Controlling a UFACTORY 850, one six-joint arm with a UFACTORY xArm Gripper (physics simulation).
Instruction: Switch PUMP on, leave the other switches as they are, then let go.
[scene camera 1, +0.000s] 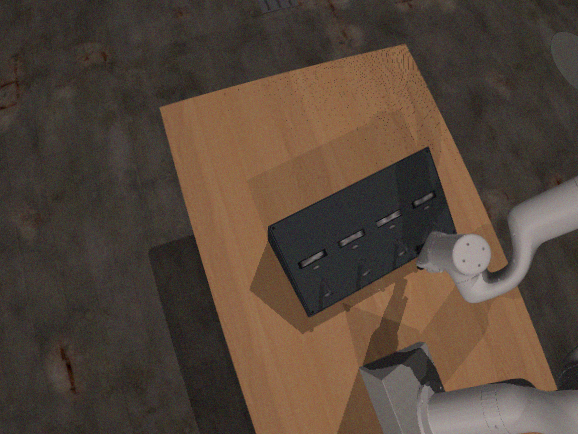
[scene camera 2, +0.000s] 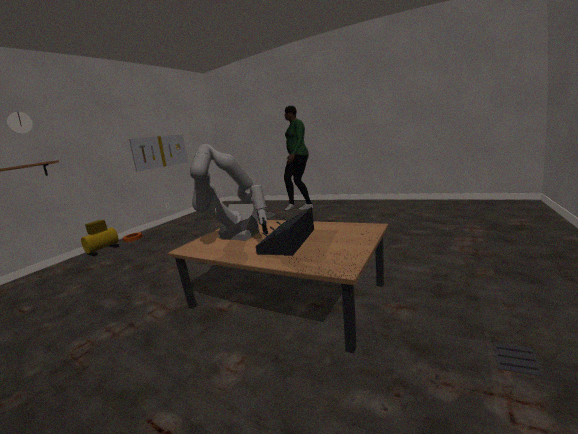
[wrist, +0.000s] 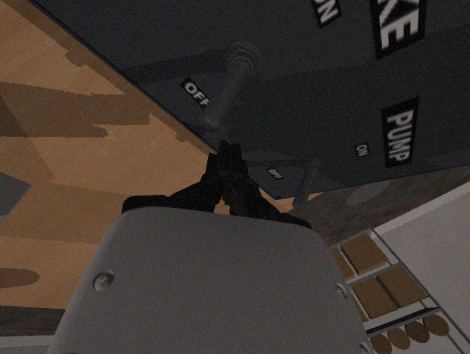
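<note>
The dark sloped switch panel (scene camera 1: 345, 200) (scene camera 2: 295, 235) (wrist: 320, 110) stands on the table. In the wrist view, the PUMP label (wrist: 400, 132) is at the panel's far end. The PUMP lever (wrist: 306, 184) leans toward its OFF label (wrist: 274, 173). The nearer BRAKE lever (wrist: 227, 92) leans toward its own OFF label (wrist: 195, 93). My gripper (scene camera 1: 419, 267) (scene camera 2: 265, 230) (wrist: 225, 155) is shut and empty, low at the panel's lower edge. In the wrist view its tips show between the two levers, close to the BRAKE lever's end; contact cannot be told. The arm hides the PUMP lever in scene camera 1.
Two other levers (scene camera 1: 327, 291) (scene camera 1: 366, 272) stand along the panel's lower left part in scene camera 1. The wooden table (scene camera 1: 225, 150) (scene camera 2: 345, 255) carries the panel and the arm's base (scene camera 1: 400, 390). A person in green (scene camera 2: 296, 137) stands behind the table.
</note>
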